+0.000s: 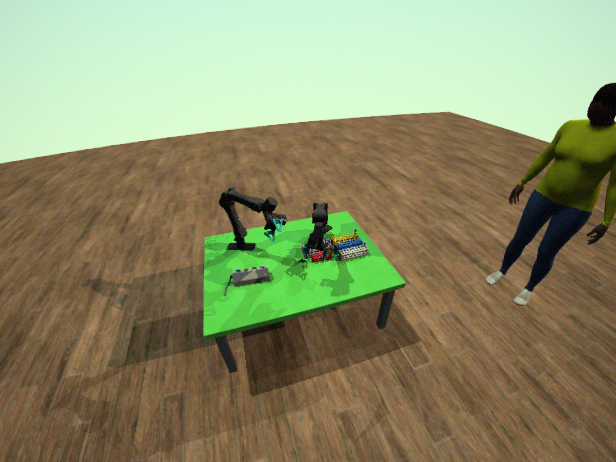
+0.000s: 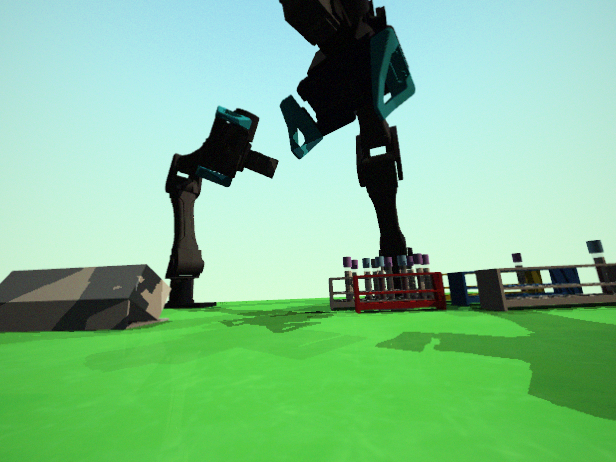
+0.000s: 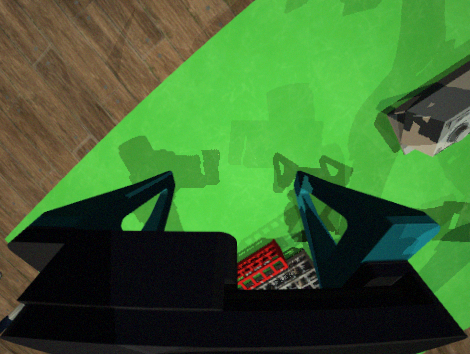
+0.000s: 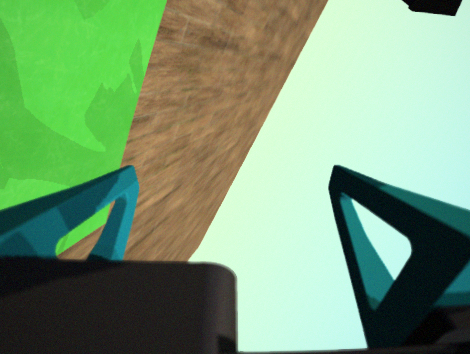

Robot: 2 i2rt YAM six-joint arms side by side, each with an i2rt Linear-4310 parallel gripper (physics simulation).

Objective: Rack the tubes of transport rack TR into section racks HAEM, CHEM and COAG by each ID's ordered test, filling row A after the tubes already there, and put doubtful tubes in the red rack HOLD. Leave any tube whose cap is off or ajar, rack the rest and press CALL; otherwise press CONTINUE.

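Frame: origin at the left arm's base, x ahead, y left, z up, level; metres.
Where they show: left gripper, fingertip midpoint: (image 1: 315, 260) (image 2: 332, 137) (image 3: 234, 177); right gripper, fingertip midpoint: (image 1: 276, 236) (image 2: 213, 142) (image 4: 233, 176); right arm's base, link origin: (image 1: 241, 246) (image 2: 180, 307).
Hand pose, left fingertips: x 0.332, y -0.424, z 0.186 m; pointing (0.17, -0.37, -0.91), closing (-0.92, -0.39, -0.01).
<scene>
After its pixels a point has its place.
The red rack HOLD (image 1: 317, 257) @[x 0.184, y -0.243, z 0.002 m] (image 2: 438, 290) @[x 0.258, y -0.194, z 0.029 m] (image 3: 278, 251) @[x 0.194, y -0.301, z 0.041 m] stands before a pale rack (image 2: 331, 295) @[x 0.128, y -0.305, z 0.026 m] that holds several upright tubes with purple and blue-grey caps. White (image 1: 353, 252) @[x 0.352, y -0.060, z 0.030 m] (image 2: 492, 290) @[x 0.313, y -0.152, z 0.027 m], blue (image 1: 348, 244) @[x 0.291, y -0.039, z 0.055 m] (image 2: 457, 289) @[x 0.237, y -0.113, z 0.027 m] and yellow (image 1: 345, 238) @[x 0.234, y -0.001, z 0.057 m] racks stand to the right; labels are unreadable. My left gripper (image 1: 316, 254) @[x 0.332, y -0.424, z 0.186 m] (image 2: 342, 135) @[x 0.332, y -0.424, z 0.186 m] (image 3: 234, 177) @[x 0.332, y -0.424, z 0.186 m] is open and empty, high above the table. My right gripper (image 1: 274, 231) @[x 0.107, y -0.510, z 0.288 m] (image 2: 224, 147) @[x 0.107, y -0.510, z 0.288 m] (image 4: 233, 176) @[x 0.107, y -0.510, z 0.288 m] is open and empty, raised at the left, away from the racks. Tube IDs and cap seating cannot be read.
A grey button box (image 1: 250, 275) @[x 0.042, y -0.692, z 0.059 m] (image 2: 65, 300) @[x 0.064, y -0.681, z 0.038 m] (image 3: 425, 125) @[x 0.089, y -0.589, z 0.057 m] with a cable lies on the green table (image 1: 295, 300) @[x 0.344, y -0.604, z 0.000 m], left of the racks. Its button faces are unreadable here. A person (image 1: 575, 170) stands beyond the table at the right.
</scene>
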